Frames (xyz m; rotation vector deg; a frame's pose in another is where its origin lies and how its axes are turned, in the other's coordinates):
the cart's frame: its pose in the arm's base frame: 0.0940 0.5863 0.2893 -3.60 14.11 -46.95
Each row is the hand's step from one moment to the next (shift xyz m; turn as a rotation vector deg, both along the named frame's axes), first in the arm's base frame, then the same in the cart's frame.
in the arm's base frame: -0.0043 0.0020 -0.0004 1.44 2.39 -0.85
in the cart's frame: -0.0042 -0.0017 -0.0015 -0.64 2.79 -0.57
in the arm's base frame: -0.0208 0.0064 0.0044 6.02 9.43 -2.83
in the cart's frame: -0.0192 -0.0112 -0.0010 -2.39 11.17 -1.66
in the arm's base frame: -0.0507 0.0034 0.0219 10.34 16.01 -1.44
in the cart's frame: -0.0400 -0.0372 0.0089 -4.62 18.54 0.47
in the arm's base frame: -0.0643 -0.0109 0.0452 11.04 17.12 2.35
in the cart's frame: -0.0429 -0.0602 0.0287 -5.71 19.23 4.27
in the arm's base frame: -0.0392 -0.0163 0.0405 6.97 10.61 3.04
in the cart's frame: -0.0216 -0.0452 0.0305 -3.76 11.77 4.21
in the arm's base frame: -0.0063 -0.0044 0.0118 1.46 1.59 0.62
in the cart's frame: -0.0032 -0.0093 0.0101 -0.32 2.04 0.89
